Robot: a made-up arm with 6 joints.
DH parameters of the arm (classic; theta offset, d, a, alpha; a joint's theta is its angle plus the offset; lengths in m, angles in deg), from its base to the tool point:
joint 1: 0 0.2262 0 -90
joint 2: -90 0 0.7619 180
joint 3: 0 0 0 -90
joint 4: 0 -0.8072 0 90
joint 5: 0 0.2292 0 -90
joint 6: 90 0 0 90
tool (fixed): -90 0 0 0
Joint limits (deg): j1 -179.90..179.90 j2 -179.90..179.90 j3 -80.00..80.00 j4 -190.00..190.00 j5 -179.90..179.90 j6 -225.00..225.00
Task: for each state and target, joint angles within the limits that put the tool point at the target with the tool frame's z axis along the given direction. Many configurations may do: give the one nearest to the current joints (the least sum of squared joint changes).
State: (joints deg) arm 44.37 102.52 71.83 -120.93 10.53 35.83
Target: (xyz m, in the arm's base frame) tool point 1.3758 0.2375 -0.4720 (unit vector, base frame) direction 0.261 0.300 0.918
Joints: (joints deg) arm 13.92 103.65 79.49 -63.99 19.66 76.46
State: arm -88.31 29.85 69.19 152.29 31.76 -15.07
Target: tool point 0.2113 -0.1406 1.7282 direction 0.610 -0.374 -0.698
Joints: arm -89.30 -11.71 50.23 156.11 27.10 -16.52
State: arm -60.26 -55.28 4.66 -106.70 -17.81 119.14
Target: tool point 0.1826 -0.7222 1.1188 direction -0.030 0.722 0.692
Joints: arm -82.72 -6.31 17.67 -113.02 -41.98 124.24
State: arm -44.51 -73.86 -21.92 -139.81 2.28 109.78
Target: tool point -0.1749 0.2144 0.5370 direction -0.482 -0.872 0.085
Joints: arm -9.07 -118.60 -53.40 -143.46 12.93 73.16
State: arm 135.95 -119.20 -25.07 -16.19 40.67 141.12
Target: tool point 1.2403 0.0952 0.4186 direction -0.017 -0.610 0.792
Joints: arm 173.81 -120.30 15.41 -4.60 45.40 145.69
